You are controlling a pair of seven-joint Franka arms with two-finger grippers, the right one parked.
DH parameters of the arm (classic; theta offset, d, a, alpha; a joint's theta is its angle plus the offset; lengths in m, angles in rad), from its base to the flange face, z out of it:
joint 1: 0 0.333 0 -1.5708
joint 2: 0 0 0 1.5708
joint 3: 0 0.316 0.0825 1.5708
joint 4: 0 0 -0.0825 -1.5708
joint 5: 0 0.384 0 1.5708
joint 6: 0 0 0.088 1.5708
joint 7: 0 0.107 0 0
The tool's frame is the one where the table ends.
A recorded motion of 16 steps. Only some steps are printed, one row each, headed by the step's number.
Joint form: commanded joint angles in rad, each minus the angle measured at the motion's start. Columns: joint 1, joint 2, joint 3, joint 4, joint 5, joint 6, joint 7.
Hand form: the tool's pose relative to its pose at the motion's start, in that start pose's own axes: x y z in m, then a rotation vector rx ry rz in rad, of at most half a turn. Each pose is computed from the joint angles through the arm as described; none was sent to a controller.
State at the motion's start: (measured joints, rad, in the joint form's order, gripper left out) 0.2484 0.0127 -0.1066 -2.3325 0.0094 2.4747 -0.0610
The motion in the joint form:
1: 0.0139 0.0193 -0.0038 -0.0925 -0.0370 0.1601 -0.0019
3: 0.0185 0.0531 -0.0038 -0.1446 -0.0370 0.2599 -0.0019
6: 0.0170 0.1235 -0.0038 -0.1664 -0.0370 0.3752 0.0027
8: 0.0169 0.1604 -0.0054 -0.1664 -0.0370 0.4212 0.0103
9: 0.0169 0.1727 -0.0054 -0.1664 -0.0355 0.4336 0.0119
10: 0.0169 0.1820 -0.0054 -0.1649 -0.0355 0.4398 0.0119
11: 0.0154 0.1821 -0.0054 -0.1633 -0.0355 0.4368 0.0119
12: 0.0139 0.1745 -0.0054 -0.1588 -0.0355 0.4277 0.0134
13: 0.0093 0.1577 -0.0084 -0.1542 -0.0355 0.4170 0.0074
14: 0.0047 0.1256 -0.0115 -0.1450 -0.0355 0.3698 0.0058
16: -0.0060 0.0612 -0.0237 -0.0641 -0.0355 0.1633 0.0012
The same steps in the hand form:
1: -0.0187 -0.0066 0.0303 -0.0232 0.0471 -0.0436
3: -0.0324 -0.0096 0.0558 -0.0246 0.0612 -0.0501
6: -0.0389 -0.0090 0.0856 -0.0306 0.0844 -0.0473
8: -0.0399 -0.0081 0.0986 -0.0340 0.0936 -0.0399
9: -0.0406 -0.0079 0.1033 -0.0345 0.0938 -0.0374
10: -0.0408 -0.0079 0.1066 -0.0352 0.0922 -0.0378
11: -0.0404 -0.0071 0.1065 -0.0355 0.0906 -0.0363
12: -0.0382 -0.0064 0.1024 -0.0353 0.0936 -0.0330
13: -0.0348 -0.0026 0.0940 -0.0366 0.1040 -0.0310
14: -0.0311 0.0013 0.0802 -0.0357 0.0979 -0.0235
16: -0.0125 0.0142 0.0403 -0.0335 0.0362 -0.0011

